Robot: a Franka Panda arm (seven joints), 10 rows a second.
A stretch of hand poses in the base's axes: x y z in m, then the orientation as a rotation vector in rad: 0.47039, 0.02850, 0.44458, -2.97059, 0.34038, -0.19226; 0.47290, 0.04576, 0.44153, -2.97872, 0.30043, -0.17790; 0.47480, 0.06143, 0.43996, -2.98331, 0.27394, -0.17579; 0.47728, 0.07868, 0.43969, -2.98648, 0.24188, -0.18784; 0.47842, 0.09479, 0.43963, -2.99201, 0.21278, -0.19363; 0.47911, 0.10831, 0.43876, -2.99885, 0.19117, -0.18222; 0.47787, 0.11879, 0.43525, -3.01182, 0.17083, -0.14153; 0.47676, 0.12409, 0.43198, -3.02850, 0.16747, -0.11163; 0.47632, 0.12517, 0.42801, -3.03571, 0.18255, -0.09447; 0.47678, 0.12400, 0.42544, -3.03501, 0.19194, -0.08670
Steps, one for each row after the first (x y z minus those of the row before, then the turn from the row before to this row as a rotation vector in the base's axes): 0.00251, 0.01726, -0.00305, -0.00376, 0.00818, 0.02741; 0.00190, 0.01567, -0.00157, -0.00292, 0.00050, 0.01774; 0.00248, 0.01725, -0.00027, -0.00319, -0.00922, 0.02070; 0.00114, 0.01611, -0.00006, -0.00525, -0.00465, 0.01898; 0.00069, 0.01352, -0.00087, -0.00511, 0.00715, 0.01477; -0.00124, 0.01048, -0.00351, -0.00874, 0.02695, 0.01512; -0.00111, 0.00530, -0.00327, -0.01421, 0.02079, 0.00333; -0.00044, 0.00108, -0.00397, -0.00647, 0.01232, -0.00927; 0.00046, -0.00117, -0.00257, 0.00086, 0.00535, -0.00591
